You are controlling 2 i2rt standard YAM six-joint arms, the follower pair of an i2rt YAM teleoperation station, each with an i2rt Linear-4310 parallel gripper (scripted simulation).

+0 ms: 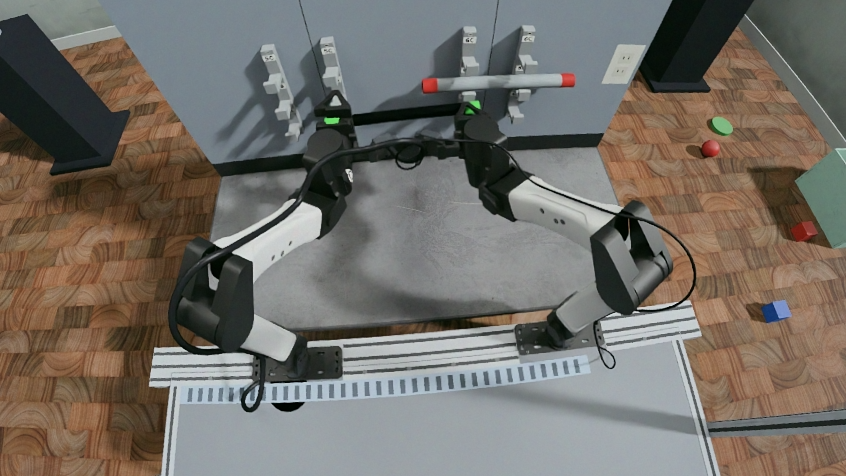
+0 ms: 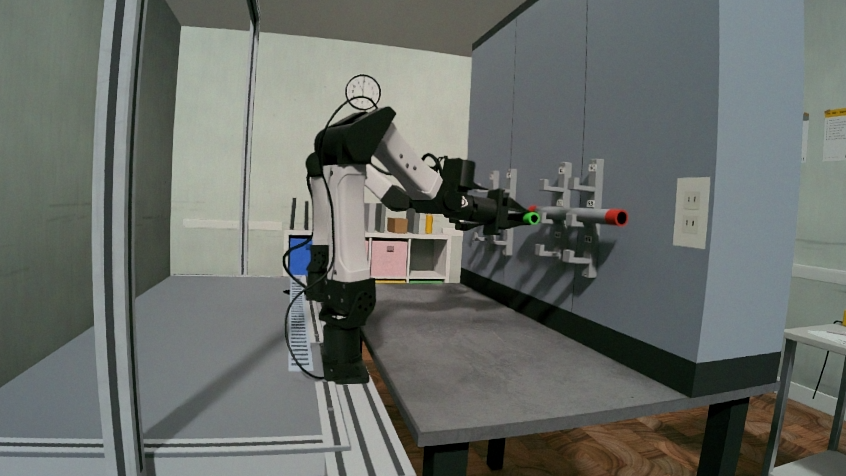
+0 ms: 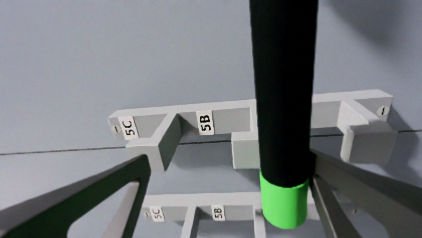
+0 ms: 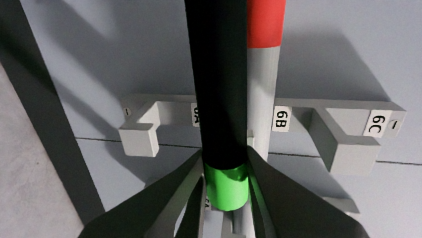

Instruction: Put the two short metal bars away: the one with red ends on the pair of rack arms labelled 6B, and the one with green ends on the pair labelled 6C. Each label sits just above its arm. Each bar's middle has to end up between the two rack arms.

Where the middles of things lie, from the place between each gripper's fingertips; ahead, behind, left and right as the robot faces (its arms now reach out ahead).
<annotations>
Right now the rack strip (image 2: 561, 231) is 60 mm ahead of my right hand, 10 mm to the right of it and 10 mm above it. Round my right hand: red-ended bar (image 1: 473, 83): 80 mm to the right, 60 mm ahead, 10 mm above; outlet plate (image 2: 699, 184): 390 mm to the right, 90 mm ahead, 30 mm above; green-ended bar (image 1: 442, 110): 130 mm to the left, 10 mm below, 10 mm ahead.
The green-ended bar is 13 cm to the right of my left hand and 3 cm below it. From my left hand the other things lie so: red-ended bar (34 cm to the right, 5 cm ahead, 1 cm below); outlet plate (65 cm to the right, 8 cm ahead, 1 cm above); rack strip (27 cm to the right, 5 cm ahead, 1 cm below).
</annotations>
